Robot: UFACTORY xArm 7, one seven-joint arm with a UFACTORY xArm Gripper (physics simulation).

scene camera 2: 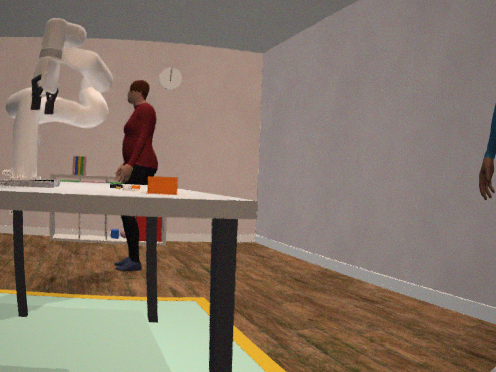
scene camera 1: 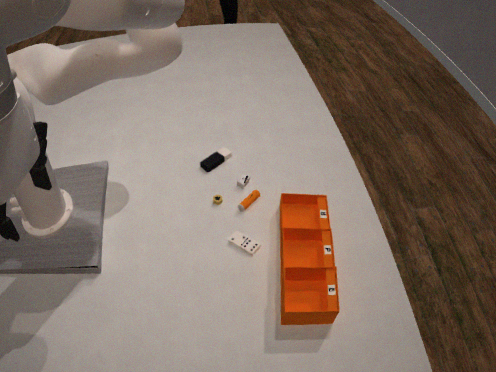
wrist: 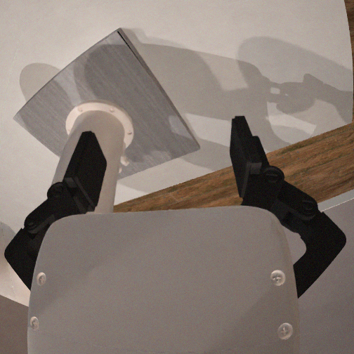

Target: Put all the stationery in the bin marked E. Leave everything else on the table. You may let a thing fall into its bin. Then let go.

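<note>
An orange bin box is visible in the pictures, as is the gripper. Scene camera 2 and the wrist view also show the gripper.
</note>
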